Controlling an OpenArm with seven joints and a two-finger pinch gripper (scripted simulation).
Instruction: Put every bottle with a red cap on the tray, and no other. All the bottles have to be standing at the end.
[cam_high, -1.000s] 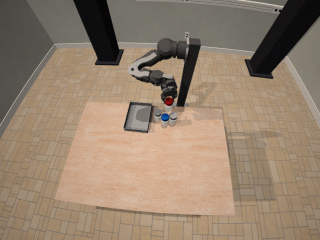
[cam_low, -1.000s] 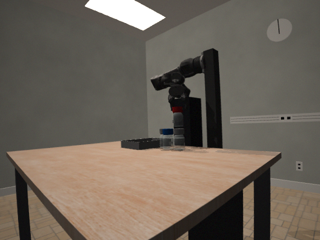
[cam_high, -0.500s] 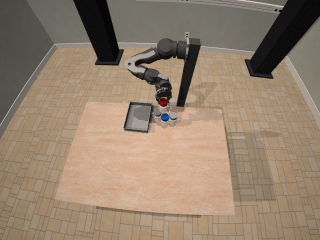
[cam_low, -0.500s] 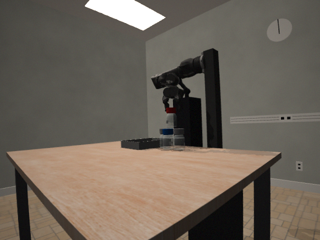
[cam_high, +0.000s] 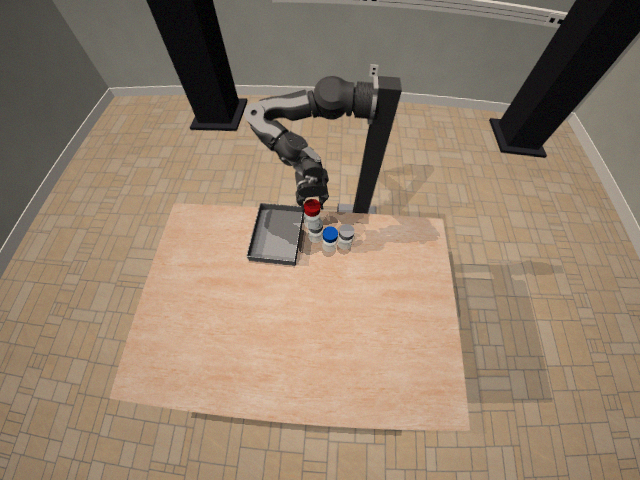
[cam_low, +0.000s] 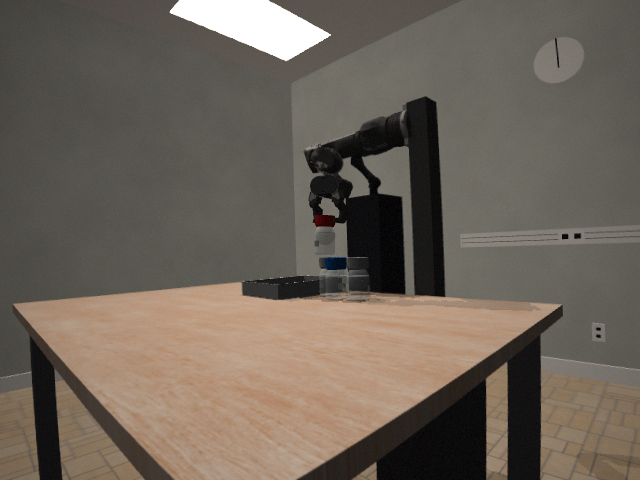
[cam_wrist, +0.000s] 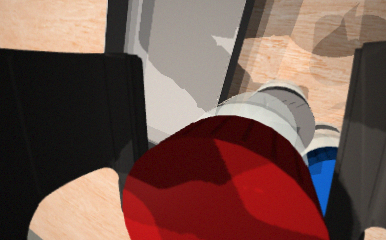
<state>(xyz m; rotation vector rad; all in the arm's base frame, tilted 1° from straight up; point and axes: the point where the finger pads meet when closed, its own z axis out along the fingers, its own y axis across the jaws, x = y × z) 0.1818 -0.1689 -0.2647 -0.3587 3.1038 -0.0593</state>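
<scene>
My gripper is now 19 cm above the dark grey tray, 14 cm to the left of it and 2 cm short of it. Round my hand: red-capped bottle 5 cm below, 2 cm ahead; blue-capped bottle 16 cm below, 7 cm to the left, 5 cm ahead.
</scene>
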